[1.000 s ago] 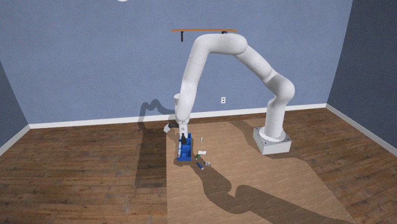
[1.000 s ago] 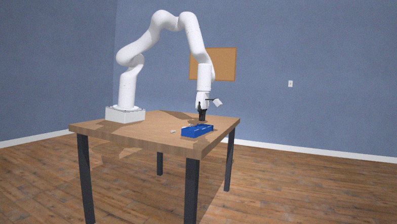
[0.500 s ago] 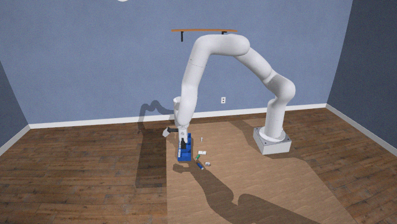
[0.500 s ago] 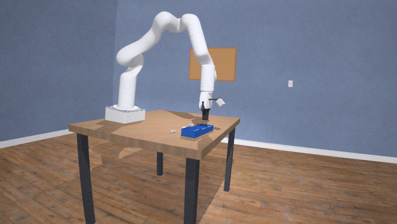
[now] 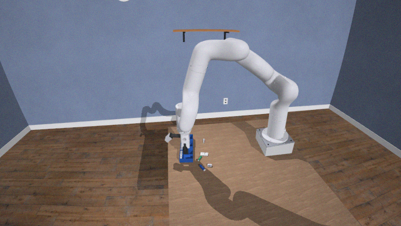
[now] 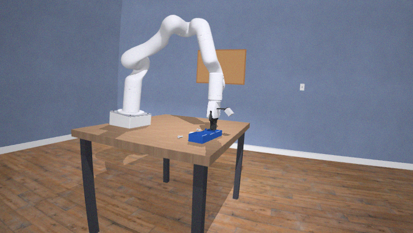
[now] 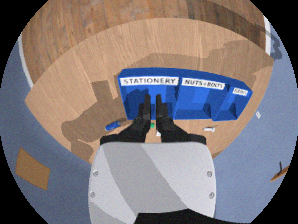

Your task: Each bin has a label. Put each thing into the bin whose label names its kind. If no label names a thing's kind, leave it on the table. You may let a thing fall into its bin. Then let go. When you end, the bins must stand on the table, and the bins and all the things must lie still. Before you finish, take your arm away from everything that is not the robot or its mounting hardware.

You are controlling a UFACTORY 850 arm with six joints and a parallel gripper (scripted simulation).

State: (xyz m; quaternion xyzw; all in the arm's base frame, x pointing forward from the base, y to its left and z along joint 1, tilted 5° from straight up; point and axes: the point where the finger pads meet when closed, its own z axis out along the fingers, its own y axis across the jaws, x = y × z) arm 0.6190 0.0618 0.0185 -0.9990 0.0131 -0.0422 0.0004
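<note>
Right now my hand is 12 cm past the white domino-like tile, 5 cm above it and 2 cm to the left of it. Also, from my hand: blue cylinder: 11 cm to the left, 10 cm behind, 5 cm below; joined blue bins: 8 cm to the right, 4 cm below, 1 cm behind; green cylinder: 9 cm behind, 5 cm below, 2 cm to the left.
</note>
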